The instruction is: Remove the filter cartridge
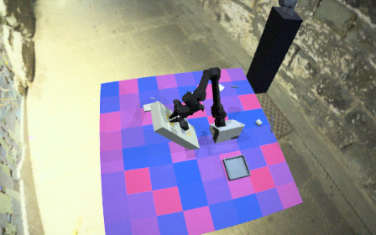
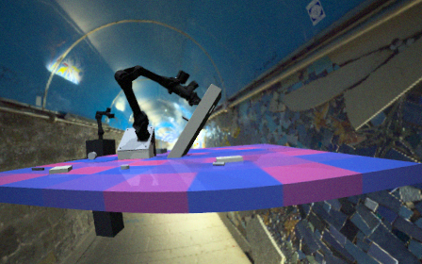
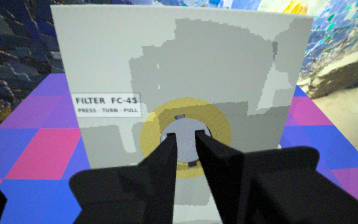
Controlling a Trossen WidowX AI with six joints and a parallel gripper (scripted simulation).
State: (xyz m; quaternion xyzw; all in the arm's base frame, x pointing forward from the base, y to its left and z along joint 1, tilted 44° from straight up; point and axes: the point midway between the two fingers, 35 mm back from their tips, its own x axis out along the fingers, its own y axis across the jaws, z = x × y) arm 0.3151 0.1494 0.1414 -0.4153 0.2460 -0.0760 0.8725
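Now: gripper tip 1 cm short of the round filter cartridge and 1 cm above it. The rest, counted from my gripper tip: grey tray 42 cm behind, 27 cm to the left, 26 cm below.
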